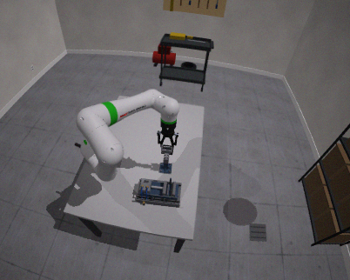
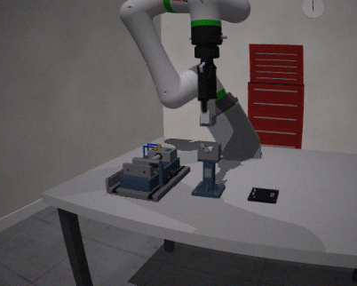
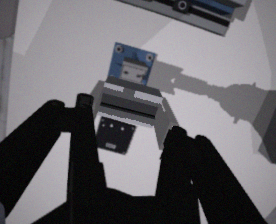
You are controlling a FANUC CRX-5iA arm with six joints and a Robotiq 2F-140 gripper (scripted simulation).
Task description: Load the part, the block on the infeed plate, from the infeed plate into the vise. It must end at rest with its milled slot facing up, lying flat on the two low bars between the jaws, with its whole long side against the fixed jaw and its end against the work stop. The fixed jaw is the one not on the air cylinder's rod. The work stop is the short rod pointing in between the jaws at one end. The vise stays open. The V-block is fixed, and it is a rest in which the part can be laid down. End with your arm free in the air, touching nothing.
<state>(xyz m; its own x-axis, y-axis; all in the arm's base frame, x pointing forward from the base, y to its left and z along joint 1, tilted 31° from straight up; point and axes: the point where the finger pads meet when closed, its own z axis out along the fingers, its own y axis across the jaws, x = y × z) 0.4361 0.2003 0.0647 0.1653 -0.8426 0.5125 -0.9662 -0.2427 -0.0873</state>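
Now: hand 21 cm to the left of the air cylinder rod and 18 cm above it. Round my hand: part: 2 cm below; blue work stop: 20 cm below, 13 cm to the right, 7 cm ahead; black infeed plate: 26 cm below, 18 cm to the left, 4 cm behind.
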